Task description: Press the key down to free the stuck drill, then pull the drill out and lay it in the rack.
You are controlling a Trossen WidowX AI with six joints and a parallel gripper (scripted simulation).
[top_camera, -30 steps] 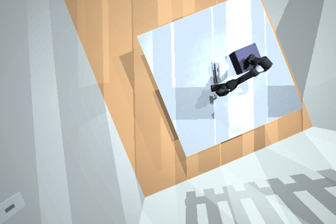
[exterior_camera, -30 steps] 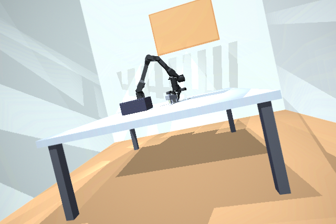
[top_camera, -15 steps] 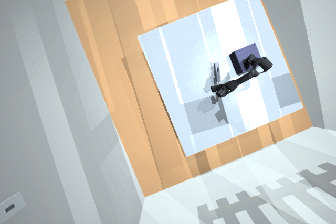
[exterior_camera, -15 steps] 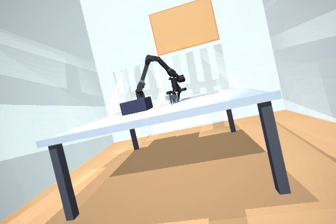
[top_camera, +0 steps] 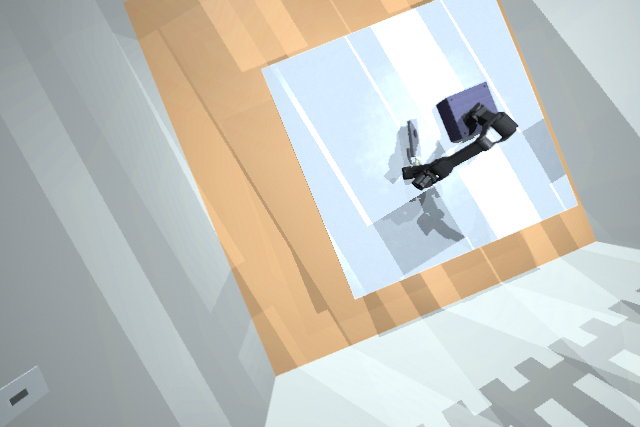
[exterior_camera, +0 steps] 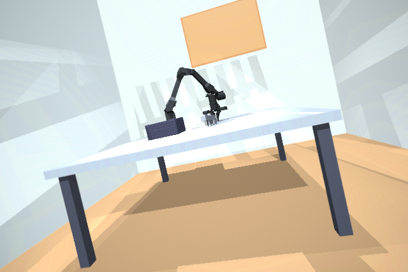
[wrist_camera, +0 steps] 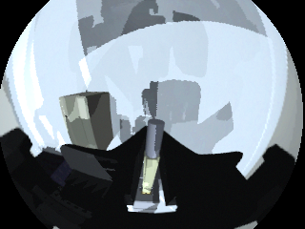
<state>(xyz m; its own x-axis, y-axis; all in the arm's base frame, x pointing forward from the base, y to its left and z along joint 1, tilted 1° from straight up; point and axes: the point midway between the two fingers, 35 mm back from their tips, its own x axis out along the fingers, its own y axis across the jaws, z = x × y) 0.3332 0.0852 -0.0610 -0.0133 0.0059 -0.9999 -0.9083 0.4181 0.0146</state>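
Right now the drill is 40 mm above my gripper tip, 30 mm to the right of it and 20 mm behind it. The rest, counted from my gripper tip: grey rack: 70 mm behind, 40 mm to the left, 10 mm above.
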